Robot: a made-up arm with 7 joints.
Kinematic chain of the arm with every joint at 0, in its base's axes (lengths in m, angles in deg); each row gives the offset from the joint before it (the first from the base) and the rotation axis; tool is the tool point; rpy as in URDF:
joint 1: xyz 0 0 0 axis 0.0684 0.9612 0.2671
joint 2: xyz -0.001 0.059 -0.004 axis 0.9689 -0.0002 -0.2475
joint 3: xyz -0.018 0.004 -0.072 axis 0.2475 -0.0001 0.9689
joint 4: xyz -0.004 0 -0.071 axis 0.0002 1 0
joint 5: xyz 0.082 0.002 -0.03 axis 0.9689 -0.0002 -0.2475
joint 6: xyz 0.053 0 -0.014 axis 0.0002 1 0
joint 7: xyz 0.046 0 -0.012 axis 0.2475 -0.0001 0.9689
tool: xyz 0 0 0 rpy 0 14.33 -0.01
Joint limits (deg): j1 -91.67..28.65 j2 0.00..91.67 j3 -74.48..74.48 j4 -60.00..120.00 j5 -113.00..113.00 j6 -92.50..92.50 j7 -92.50..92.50
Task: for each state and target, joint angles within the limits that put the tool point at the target. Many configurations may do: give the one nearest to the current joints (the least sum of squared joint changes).
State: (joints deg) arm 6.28 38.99 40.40 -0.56 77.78 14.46 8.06
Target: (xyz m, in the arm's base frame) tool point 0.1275 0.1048 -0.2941
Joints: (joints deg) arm -12.86 0.00 18.37 44.94 75.80 6.96 8.06
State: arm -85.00 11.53 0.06 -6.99 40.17 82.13 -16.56
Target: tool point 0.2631 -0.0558 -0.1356
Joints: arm -57.55 0.00 -35.46 33.61 23.97 59.08 -16.56
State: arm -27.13 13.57 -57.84 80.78 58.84 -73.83 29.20
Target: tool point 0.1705 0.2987 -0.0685
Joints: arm -60.67 75.13 -50.15 87.95 53.93 -83.35 29.20
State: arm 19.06 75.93 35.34 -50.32 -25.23 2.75 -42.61
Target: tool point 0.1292 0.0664 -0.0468
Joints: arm 6.50 78.94 1.14 -52.76 -26.37 5.92 -42.61
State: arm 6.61 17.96 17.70 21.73 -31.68 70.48 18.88
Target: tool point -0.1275 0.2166 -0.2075
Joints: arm 28.65 20.14 49.20 35.01 -16.88 92.50 18.88
